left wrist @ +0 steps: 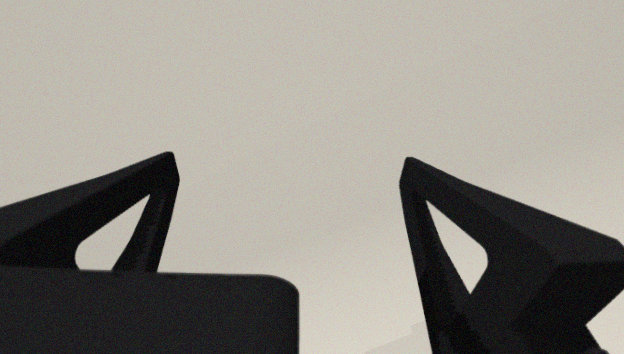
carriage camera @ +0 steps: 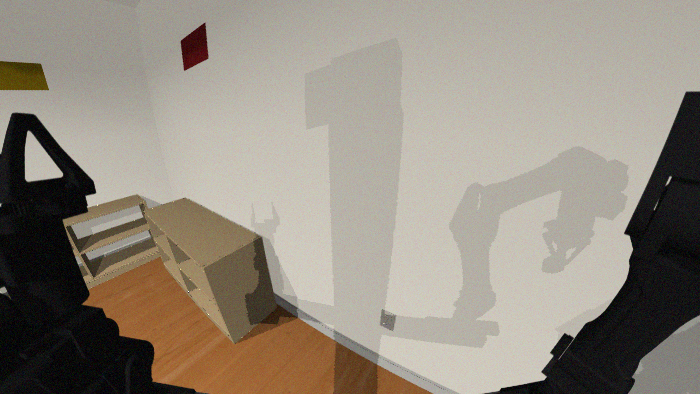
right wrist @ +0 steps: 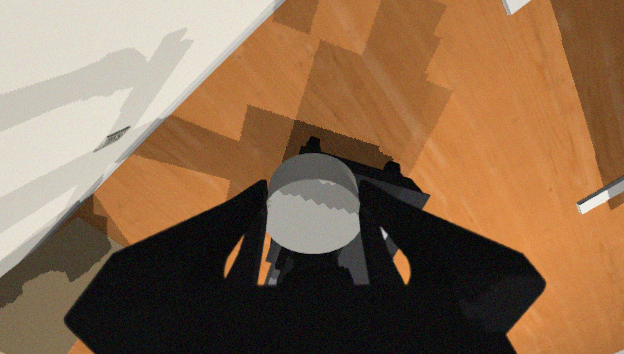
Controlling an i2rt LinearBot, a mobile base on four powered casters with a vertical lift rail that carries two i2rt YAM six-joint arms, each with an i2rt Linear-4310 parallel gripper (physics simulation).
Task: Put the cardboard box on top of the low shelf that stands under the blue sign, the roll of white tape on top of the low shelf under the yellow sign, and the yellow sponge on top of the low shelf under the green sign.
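Places are measured from the left arm's base along level axes (x ahead, y left, z up), in centimetres.
Pixels of known places: left gripper, between the fingertips: (left wrist: 290, 167); right gripper, between the fingertips: (right wrist: 313, 190).
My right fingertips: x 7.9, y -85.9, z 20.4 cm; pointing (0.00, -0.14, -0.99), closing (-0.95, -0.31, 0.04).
Note:
Ahead of a thing's pixels: the offset from my right fingertips to its middle. Level surfaces: height alone.
My left gripper (carriage camera: 22, 120) (left wrist: 290, 167) is open and empty, raised in front of the wall. My right gripper (right wrist: 313, 190) is shut on the roll of white tape {dx -0.4, dy +1.2, dz -0.7 cm} (right wrist: 312, 225), a pale cylinder between the fingertips, above the robot's own base. The right gripper itself is outside the carriage camera view. The yellow sign (carriage camera: 22, 76) is at the upper left, cut by the picture edge. A low wooden shelf {dz -44.8 cm} (carriage camera: 107, 206) stands on that side below it, partly hidden by the left gripper. The cardboard box, yellow sponge, blue sign and green sign do not show.
A red sign (carriage camera: 195, 47) hangs above a second low shelf (carriage camera: 205, 230) along the right wall, bare on top. Its tan end also shows in the right wrist view (right wrist: 60, 312). The wall runs close by, with an outlet {dx +47.5, dy +34.1, dz -65.8 cm} (carriage camera: 388, 320). A white bar (right wrist: 595, 200) stands right.

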